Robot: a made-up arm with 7 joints. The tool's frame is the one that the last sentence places.
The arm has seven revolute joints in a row. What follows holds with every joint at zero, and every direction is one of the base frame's. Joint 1 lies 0.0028 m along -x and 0.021 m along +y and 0.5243 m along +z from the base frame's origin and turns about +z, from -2.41 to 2.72 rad. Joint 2 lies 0.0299 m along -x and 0.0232 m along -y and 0.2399 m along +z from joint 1 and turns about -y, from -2.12 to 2.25 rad. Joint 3 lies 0.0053 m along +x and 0.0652 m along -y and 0.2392 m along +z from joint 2 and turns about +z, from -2.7 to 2.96 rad. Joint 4 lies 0.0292 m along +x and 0.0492 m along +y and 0.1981 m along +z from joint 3 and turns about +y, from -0.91 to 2.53 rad. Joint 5 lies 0.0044 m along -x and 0.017 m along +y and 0.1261 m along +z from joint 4 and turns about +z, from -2.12 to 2.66 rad. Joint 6 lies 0.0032 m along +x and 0.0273 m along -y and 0.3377 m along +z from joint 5 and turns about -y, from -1.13 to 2.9 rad. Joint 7 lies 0.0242 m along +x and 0.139 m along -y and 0.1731 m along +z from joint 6 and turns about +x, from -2.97 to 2.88 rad. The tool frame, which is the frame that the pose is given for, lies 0.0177 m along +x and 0.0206 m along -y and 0.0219 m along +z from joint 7; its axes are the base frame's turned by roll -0.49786, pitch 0.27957 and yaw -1.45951 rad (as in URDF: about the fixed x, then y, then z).
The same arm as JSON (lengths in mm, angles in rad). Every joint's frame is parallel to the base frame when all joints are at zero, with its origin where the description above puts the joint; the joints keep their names.
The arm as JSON. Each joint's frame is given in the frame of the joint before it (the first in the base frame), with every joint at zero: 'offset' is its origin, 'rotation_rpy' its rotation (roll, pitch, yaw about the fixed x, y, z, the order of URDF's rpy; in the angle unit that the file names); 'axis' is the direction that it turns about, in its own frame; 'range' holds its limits. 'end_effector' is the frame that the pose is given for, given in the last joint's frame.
{"length_unit": "mm", "angle_unit": "rad", "chain": [
  {"id": "joint 1", "offset": [-2.8, 21.0, 524.3], "rotation_rpy": [0.0, 0.0, 0.0], "axis": [0.0, 0.0, 1.0], "range": [-2.41, 2.72]},
  {"id": "joint 2", "offset": [-29.9, -23.2, 239.9], "rotation_rpy": [0.0, 0.0, 0.0], "axis": [0.0, -1.0, 0.0], "range": [-2.12, 2.25]},
  {"id": "joint 3", "offset": [5.3, -65.2, 239.2], "rotation_rpy": [0.0, 0.0, 0.0], "axis": [0.0, 0.0, 1.0], "range": [-2.7, 2.96]},
  {"id": "joint 4", "offset": [29.2, 49.2, 198.1], "rotation_rpy": [0.0, 0.0, 0.0], "axis": [0.0, 1.0, 0.0], "range": [-0.91, 2.53]},
  {"id": "joint 5", "offset": [-4.4, 17.0, 126.1], "rotation_rpy": [0.0, 0.0, 0.0], "axis": [0.0, 0.0, 1.0], "range": [-2.12, 2.66]},
  {"id": "joint 6", "offset": [3.2, -27.3, 337.7], "rotation_rpy": [0.0, 0.0, 0.0], "axis": [0.0, -1.0, 0.0], "range": [-1.13, 2.9]},
  {"id": "joint 7", "offset": [24.2, -139.0, 173.1], "rotation_rpy": [0.0, 0.0, 0.0], "axis": [1.0, 0.0, 0.0], "range": [-2.97, 2.88]}
], "end_effector": {"offset": [17.7, -20.6, 21.9], "rotation_rpy": [-0.4979, 0.2796, -1.4595]}}

